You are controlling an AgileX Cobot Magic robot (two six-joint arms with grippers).
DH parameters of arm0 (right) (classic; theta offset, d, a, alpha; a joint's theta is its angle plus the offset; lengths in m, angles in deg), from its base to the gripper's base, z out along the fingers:
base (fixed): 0 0 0 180
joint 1: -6.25 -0.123 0 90
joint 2: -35.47 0 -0.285 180
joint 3: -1.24 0 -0.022 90
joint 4: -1.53 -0.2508 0 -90
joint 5: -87.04 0 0.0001 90
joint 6: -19.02 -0.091 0 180
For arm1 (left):
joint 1: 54.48 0.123 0 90
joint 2: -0.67 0 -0.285 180
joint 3: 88.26 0 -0.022 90
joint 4: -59.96 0.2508 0 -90
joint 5: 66.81 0 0.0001 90
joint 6: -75.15 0.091 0 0
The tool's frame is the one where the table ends.
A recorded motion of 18 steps. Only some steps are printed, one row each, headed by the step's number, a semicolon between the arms.
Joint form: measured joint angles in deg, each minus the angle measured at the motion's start. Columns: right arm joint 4, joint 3, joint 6, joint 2, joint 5, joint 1; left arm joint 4, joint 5, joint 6, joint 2, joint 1, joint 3.
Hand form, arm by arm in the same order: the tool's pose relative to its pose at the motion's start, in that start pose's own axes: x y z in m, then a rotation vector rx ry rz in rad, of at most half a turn. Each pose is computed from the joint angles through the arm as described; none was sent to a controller.
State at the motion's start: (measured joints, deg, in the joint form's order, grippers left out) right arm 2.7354 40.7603 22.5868 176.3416 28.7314 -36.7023; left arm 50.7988 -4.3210 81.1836 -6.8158 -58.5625 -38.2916
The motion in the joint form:
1: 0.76 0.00 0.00 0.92 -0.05 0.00; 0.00 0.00 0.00 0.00 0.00 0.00
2: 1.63 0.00 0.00 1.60 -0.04 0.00; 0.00 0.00 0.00 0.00 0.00 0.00
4: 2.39 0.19 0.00 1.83 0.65 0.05; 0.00 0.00 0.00 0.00 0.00 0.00
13: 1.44 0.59 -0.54 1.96 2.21 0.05; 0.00 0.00 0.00 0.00 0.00 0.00
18: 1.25 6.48 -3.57 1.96 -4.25 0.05; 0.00 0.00 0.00 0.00 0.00 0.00
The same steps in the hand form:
1: 0.0020 -0.0007 0.0079 0.0100 0.0176 -0.0073; 0.0000 0.0000 0.0000 0.0000 0.0000 0.0000
2: 0.0035 -0.0017 0.0137 0.0219 0.0300 -0.0158; 0.0000 0.0000 0.0000 0.0000 0.0000 0.0000
4: 0.0023 -0.0032 0.0150 0.0339 0.0194 -0.0223; 0.0000 0.0000 0.0000 0.0000 0.0000 0.0000
13: -0.0014 -0.0022 0.0146 0.0218 -0.0134 -0.0040; 0.0000 0.0000 0.0000 0.0000 0.0000 0.0000
18: -0.0114 -0.0033 -0.0088 0.0206 -0.0040 0.0546; 0.0000 0.0000 0.0000 0.0000 0.0000 0.0000

